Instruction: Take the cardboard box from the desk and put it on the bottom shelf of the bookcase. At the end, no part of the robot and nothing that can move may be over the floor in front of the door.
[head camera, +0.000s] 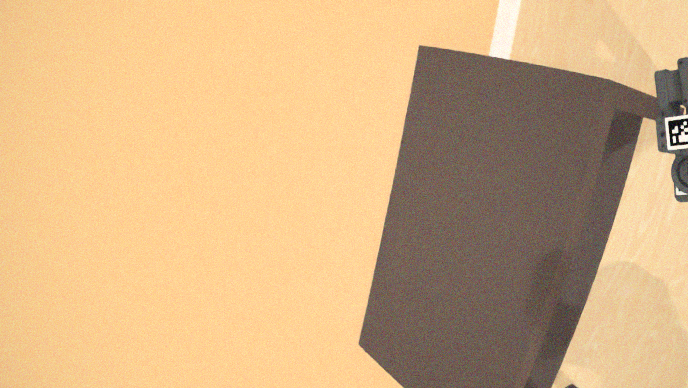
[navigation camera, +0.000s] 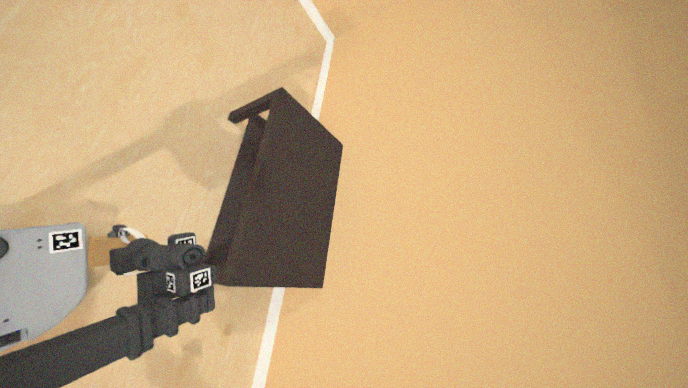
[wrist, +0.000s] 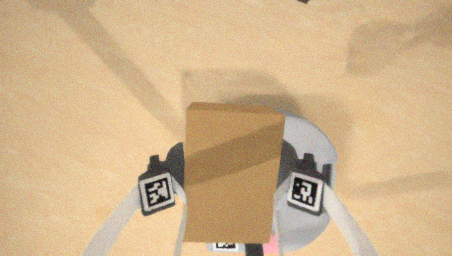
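Places are measured from the robot's base along level axes (x ahead, y right, z down), in millimetres.
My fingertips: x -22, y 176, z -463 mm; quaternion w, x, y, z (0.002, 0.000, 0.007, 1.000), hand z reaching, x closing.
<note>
Behind a point stands the place of what it marks.
The cardboard box (navigation camera: 100, 251) @(x -16, y 140, z -505 mm) (wrist: 232, 200) is plain brown and is held upright between the two fingertips of my gripper (wrist: 230, 158) @(x -22, y 176, z -463 mm). In the navigation camera it shows beside the edge of my base, partly hidden by the wrist. The gripper is shut on it, with one dark pad against each side. A dark brown piece of furniture (head camera: 480, 200) @(x -11, y 780, z -450 mm) (navigation camera: 295, 200) @(x 65, y 800, z -450 mm) with a flat top and side panels stands along the wall. I cannot tell whether it is the bookcase or the desk. Its shelves are mostly hidden under the top. The door does not show.
My base (navigation camera: 45, 285) @(x -120, y 90, z -160 mm) (wrist: 307, 145) lies below and behind the box. The wrist joints (navigation camera: 182, 270) @(x -40, y 180, z -805 mm) (head camera: 675, 120) @(x -69, y 200, z -830 mm) overlap a near corner of the furniture in both head views; the gap is unclear. The arm (navigation camera: 75, 345) @(x -88, y 63, z -823 mm) reaches in from lower left. A white skirting strip (navigation camera: 270, 335) @(x -740, y 888, z -63 mm) (head camera: 504, 30) @(x -552, y 964, z -54 mm) edges the orange wall.
</note>
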